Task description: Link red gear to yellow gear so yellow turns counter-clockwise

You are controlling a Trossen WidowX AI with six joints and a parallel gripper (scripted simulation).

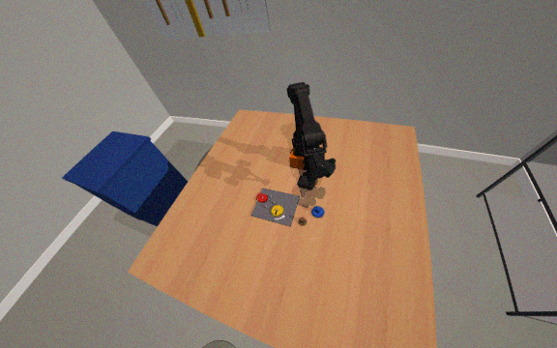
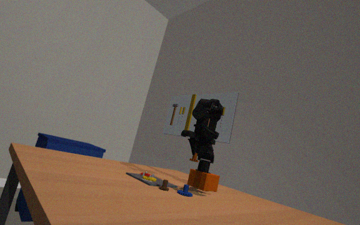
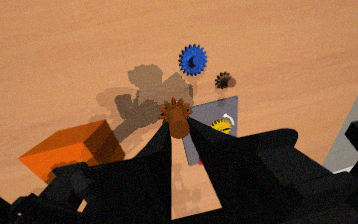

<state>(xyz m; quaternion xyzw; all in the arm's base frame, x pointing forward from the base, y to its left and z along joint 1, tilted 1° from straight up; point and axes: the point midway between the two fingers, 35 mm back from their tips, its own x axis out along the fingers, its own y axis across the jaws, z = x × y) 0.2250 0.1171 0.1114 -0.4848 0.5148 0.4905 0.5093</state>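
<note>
Now: the red gear 7 cm ahead of my gripper tip, 24 cm to the right of it and 15 cm below it. From my gripper tip the other things lie so: small orange gear 1 cm below; large blue gear 7 cm ahead, 5 cm to the left, 15 cm below; small dark brown gear 14 cm ahead, 1 cm to the right, 15 cm below.
</note>
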